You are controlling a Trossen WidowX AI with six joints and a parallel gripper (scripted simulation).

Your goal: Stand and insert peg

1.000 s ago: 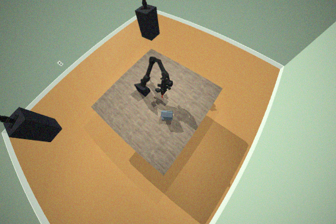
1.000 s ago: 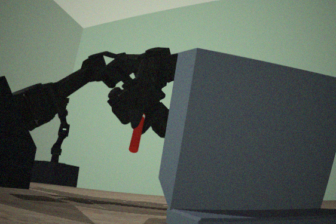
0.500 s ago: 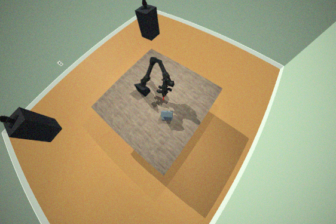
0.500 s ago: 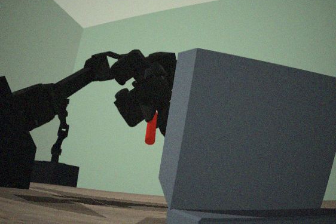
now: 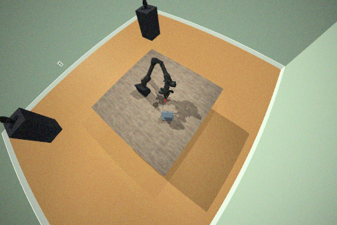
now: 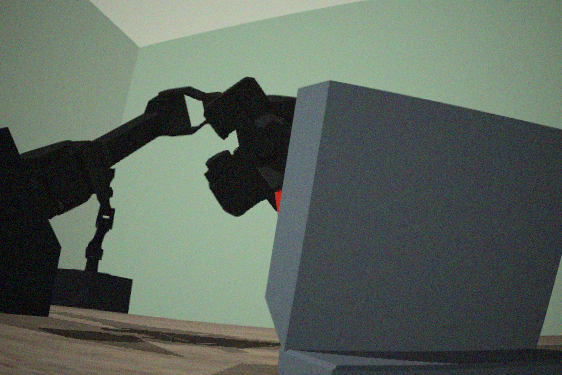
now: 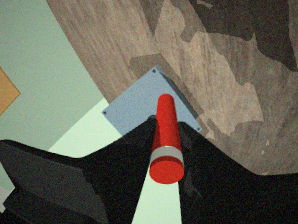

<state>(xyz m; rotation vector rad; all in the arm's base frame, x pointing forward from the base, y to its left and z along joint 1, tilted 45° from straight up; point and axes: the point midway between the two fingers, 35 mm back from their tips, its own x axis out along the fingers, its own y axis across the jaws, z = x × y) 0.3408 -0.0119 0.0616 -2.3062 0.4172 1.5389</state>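
My gripper tip is 13 cm to the left of the sloped grey panel, 11 cm short of it and 6 cm above it. The rest, counted from my gripper tip: red peg 1 cm to the left, 1 cm behind, 1 cm above.
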